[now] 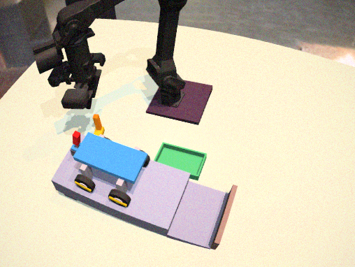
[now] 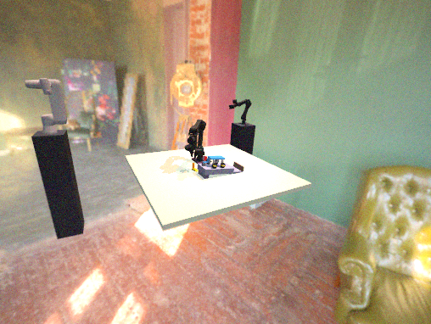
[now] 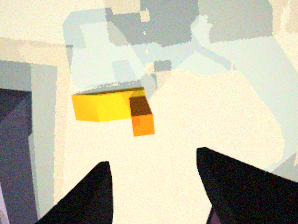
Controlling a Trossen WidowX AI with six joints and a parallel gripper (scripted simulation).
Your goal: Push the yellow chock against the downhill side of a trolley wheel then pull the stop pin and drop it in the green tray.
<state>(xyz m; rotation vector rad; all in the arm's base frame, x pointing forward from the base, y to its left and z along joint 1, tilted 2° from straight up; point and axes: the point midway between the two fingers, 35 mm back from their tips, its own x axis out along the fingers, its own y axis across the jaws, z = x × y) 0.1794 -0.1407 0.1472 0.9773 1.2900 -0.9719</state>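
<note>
The yellow chock is 10 cm below my gripper tip, 2 cm ahead of it and 1 cm to the left of it. Round my gripper tip: ramp (16 cm to the left, 15 cm ahead, 7 cm below); red-headed stop pin (14 cm ahead, 5 cm to the left, 1 cm above); trolley (15 cm to the left, 15 cm ahead).
</note>
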